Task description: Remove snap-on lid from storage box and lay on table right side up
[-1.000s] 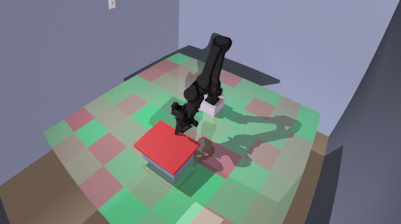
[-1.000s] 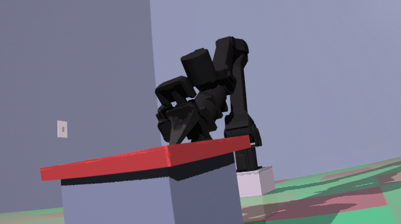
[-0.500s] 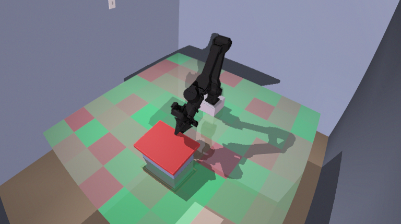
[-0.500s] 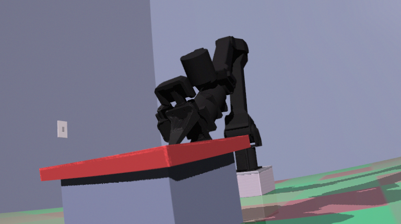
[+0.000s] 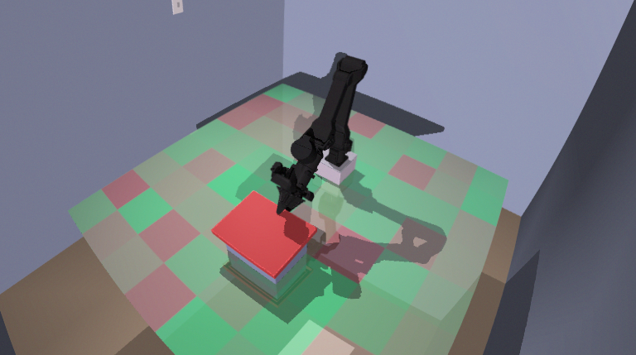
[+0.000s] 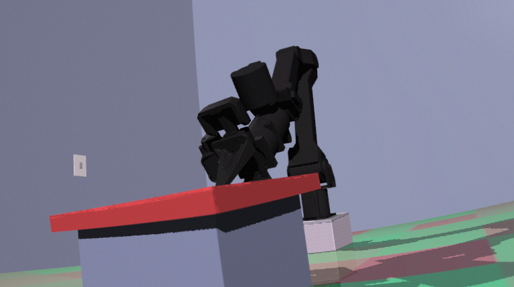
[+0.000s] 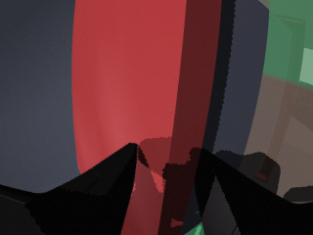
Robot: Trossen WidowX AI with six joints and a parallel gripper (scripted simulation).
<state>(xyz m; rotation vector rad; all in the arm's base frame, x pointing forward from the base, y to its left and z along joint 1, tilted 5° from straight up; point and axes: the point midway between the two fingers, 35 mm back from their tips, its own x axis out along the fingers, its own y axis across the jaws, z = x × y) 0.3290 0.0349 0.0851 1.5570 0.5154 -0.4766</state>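
My gripper tip is now 8 cm short of the red square lid. The rest, counted from my gripper tip: grey storage box (7 cm ahead, 6 cm below).
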